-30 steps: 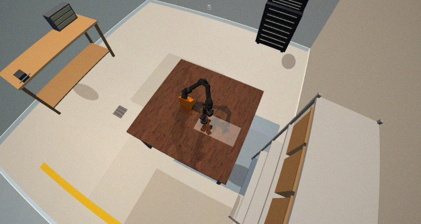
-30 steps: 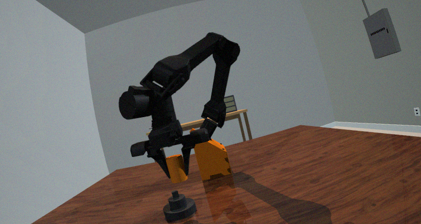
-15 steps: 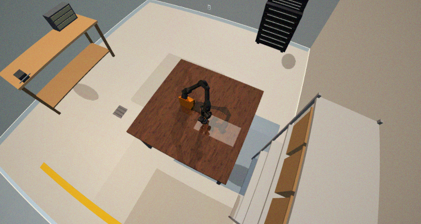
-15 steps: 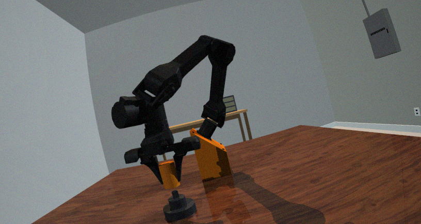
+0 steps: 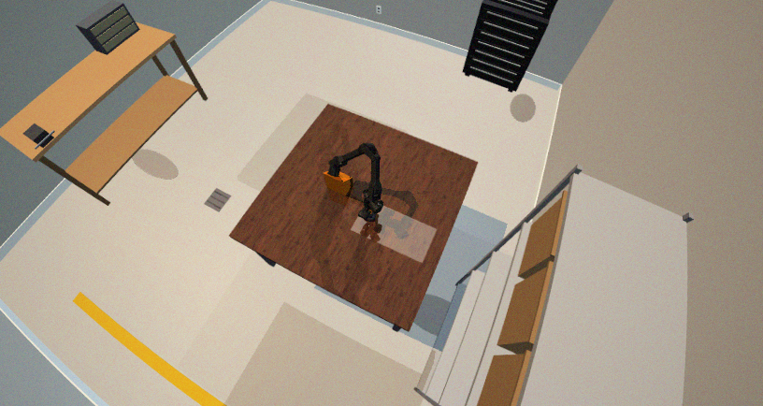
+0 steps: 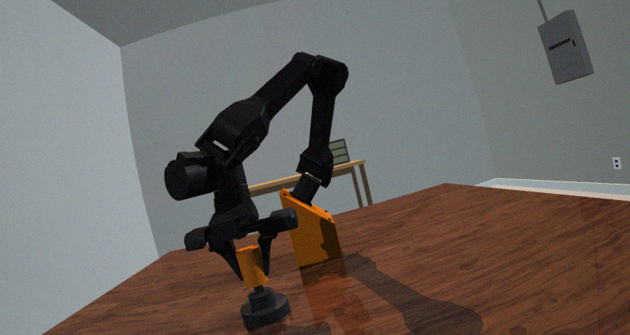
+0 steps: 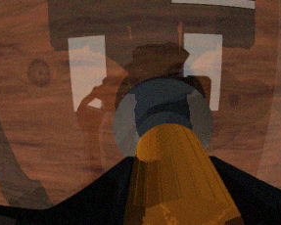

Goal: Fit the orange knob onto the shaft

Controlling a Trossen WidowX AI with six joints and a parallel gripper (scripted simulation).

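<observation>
Now: gripper tip 20 mm below the orange knob. The rest, counted from my gripper tip: dark pedestal: 40 mm below.
</observation>
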